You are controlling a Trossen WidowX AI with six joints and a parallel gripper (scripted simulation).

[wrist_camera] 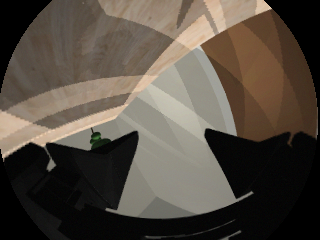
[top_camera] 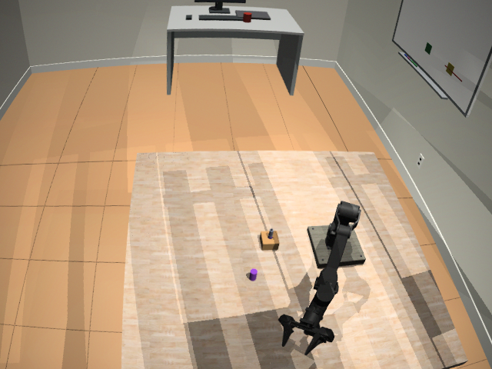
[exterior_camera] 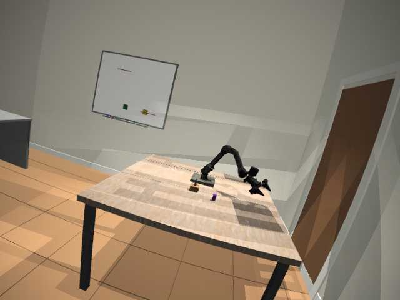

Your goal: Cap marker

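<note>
My gripper tip is 100 mm short of the purple cap, 380 mm to the left of it and 120 mm above it.
</note>
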